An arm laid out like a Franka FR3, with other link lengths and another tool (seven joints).
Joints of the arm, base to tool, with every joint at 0 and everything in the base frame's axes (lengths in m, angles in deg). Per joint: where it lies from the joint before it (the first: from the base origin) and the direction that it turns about. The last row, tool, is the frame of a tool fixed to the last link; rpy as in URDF.
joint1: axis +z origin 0 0 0.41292
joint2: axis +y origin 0 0 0
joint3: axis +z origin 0 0 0.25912
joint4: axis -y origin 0.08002 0 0
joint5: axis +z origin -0.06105 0 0.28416
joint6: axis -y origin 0 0 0
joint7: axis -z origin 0.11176 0 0
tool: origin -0.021 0.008 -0.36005 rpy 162.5 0 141.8
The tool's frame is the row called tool.
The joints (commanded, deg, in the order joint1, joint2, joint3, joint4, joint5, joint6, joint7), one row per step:
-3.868, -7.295, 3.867, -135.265, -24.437, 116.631, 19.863
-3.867, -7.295, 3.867, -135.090, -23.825, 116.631, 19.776
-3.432, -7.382, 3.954, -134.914, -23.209, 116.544, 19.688
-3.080, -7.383, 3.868, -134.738, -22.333, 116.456, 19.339
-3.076, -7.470, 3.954, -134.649, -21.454, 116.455, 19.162
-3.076, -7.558, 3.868, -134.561, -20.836, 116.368, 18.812
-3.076, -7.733, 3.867, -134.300, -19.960, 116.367, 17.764
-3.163, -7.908, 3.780, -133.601, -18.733, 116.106, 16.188
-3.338, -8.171, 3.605, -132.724, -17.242, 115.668, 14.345
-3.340, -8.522, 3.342, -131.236, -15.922, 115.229, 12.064
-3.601, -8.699, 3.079, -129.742, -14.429, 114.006, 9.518
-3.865, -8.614, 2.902, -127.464, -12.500, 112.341, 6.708
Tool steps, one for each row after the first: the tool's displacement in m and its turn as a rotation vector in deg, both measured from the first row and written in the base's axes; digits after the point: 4 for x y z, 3 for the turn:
0.0008, 0.0028, 0.0000, 0.496, -0.146, -0.294
0.0023, 0.0085, 0.0006, 0.959, -0.296, -0.095
0.0027, 0.0139, 0.0004, 1.696, -0.265, -0.067
0.0030, 0.0184, 0.0003, 2.406, -0.377, -0.345
0.0027, 0.0205, 0.0005, 2.936, -0.354, -0.505
0.0045, 0.0242, 0.0020, 3.783, -0.431, -0.048
0.0078, 0.0282, 0.0055, 4.951, -0.553, 0.473
0.0113, 0.0320, 0.0102, 6.353, -0.735, 0.910
0.0204, 0.0356, 0.0192, 7.679, -1.503, 2.039
0.0233, 0.0376, 0.0267, 9.100, -1.352, 2.885
0.0287, 0.0421, 0.0364, 10.917, -1.306, 3.853

